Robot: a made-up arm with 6 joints. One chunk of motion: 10 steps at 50 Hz.
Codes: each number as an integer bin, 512 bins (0 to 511) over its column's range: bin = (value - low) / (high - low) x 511, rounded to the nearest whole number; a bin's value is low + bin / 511 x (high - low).
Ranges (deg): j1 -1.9..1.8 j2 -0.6..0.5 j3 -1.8..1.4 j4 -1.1..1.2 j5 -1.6..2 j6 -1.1..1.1
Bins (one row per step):
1: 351 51 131 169 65 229
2: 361 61 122 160 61 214
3: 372 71 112 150 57 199
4: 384 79 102 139 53 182
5: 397 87 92 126 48 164
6: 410 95 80 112 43 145
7: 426 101 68 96 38 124
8: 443 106 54 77 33 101
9: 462 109 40 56 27 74
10: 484 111 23 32 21 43
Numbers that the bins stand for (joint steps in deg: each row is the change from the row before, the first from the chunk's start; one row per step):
1: 0.641 -0.490 -0.980 -0.339 -1.142 -0.114
2: 0.714 -0.469 -1.036 -0.380 -1.170 -0.179
3: 0.794 -0.447 -1.099 -0.425 -1.198 -0.243
4: 0.880 -0.430 -1.161 -0.474 -1.227 -0.316
5: 0.975 -0.413 -1.224 -0.533 -1.262 -0.394
6: 1.069 -0.395 -1.299 -0.596 -1.297 -0.476
7: 1.185 -0.383 -1.374 -0.668 -1.332 -0.566
8: 1.308 -0.372 -1.462 -0.753 -1.368 -0.665
9: 1.445 -0.365 -1.550 -0.848 -1.410 -0.781
10: 1.605 -0.361 -1.656 -0.956 -1.452 -0.915

